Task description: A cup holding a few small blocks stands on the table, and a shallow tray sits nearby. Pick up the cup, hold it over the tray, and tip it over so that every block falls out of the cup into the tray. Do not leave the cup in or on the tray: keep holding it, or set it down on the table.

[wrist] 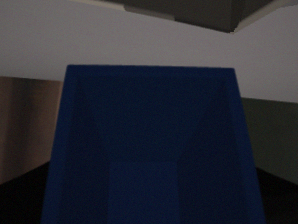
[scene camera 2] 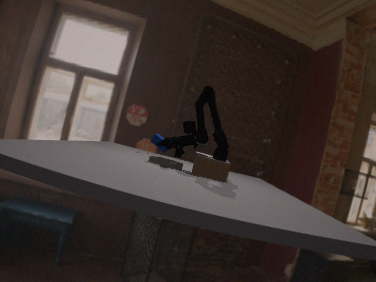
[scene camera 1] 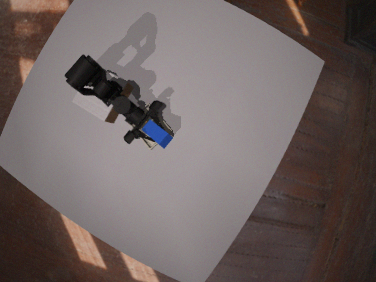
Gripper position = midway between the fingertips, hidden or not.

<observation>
My gripper (scene camera 1: pixel 159 136) holds a blue cup (wrist: pixel 127 136).
My gripper also shows in the wrist view (wrist: pixel 145 152).
</observation>
